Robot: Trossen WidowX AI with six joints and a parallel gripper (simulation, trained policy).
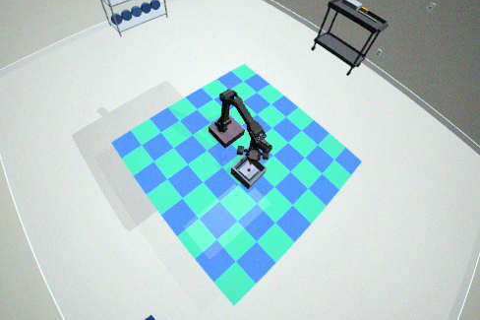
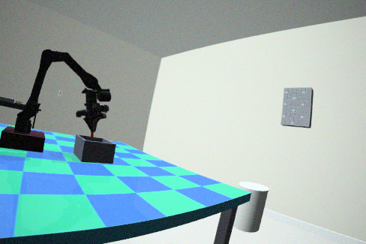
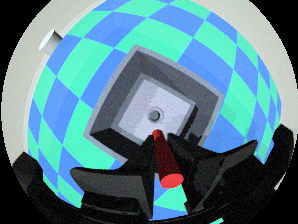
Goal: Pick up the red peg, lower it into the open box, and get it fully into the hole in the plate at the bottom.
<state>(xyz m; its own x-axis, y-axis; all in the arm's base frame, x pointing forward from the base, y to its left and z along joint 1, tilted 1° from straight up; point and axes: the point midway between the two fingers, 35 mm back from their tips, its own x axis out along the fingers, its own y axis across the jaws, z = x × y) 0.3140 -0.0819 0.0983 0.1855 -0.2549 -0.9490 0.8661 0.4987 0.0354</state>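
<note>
My gripper tip is 1 cm to the right of the red peg and 1 cm below it. Round my gripper tip: grey plate: 1 cm ahead, 2 cm to the right, 8 cm below; box: 1 cm ahead, 2 cm to the right, 10 cm below.
</note>
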